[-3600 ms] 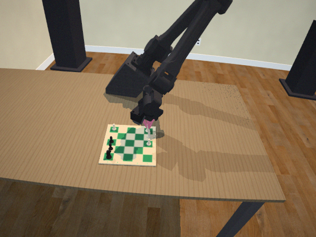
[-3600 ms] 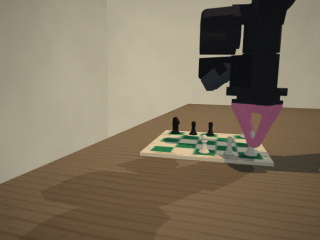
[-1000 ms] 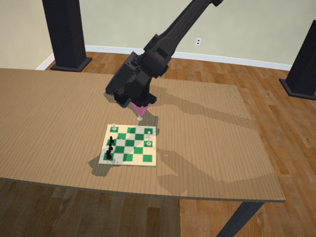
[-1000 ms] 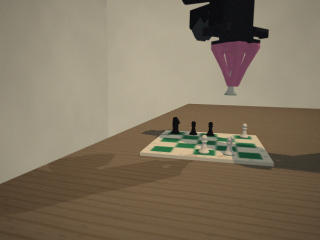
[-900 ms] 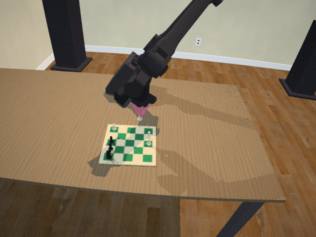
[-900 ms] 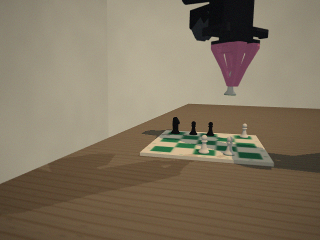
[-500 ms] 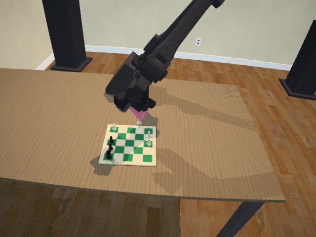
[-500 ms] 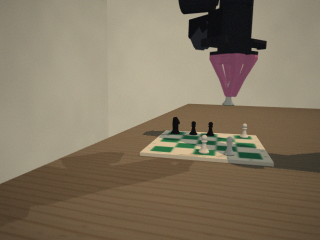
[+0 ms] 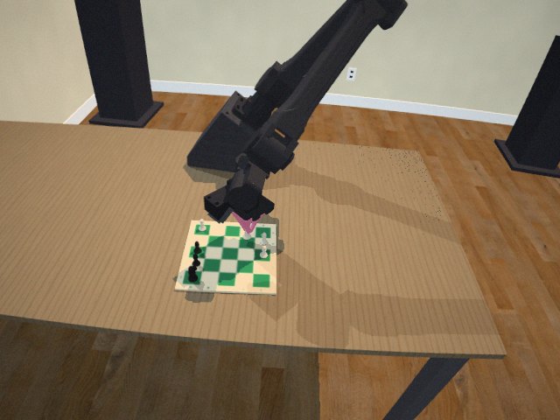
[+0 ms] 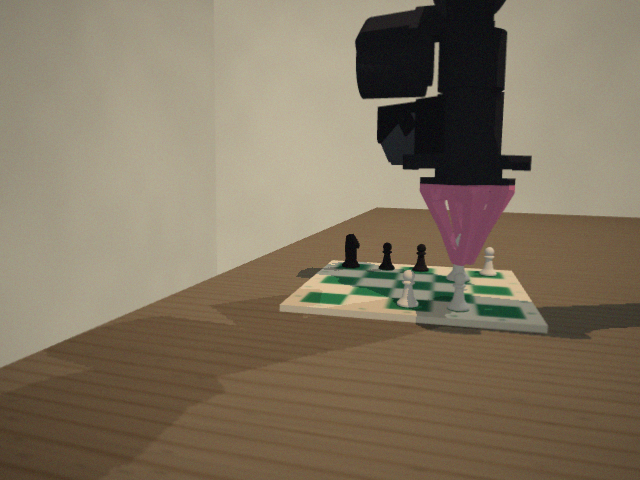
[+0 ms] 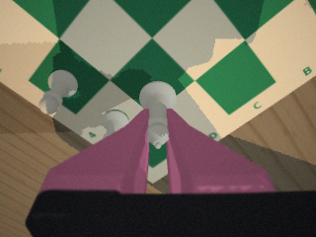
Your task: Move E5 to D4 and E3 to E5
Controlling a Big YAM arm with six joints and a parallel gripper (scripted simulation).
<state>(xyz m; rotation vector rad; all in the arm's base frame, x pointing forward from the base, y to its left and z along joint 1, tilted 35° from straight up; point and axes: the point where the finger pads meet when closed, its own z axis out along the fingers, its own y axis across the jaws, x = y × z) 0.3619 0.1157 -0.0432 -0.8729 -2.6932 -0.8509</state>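
Now: the cream chessboard 50 mm ahead of my hand, 40 mm below it and 30 mm to the right of it. The rest, counted from my hand: black knight (140 mm ahead, 90 mm to the right, 20 mm below); white bishop (right at my hand).
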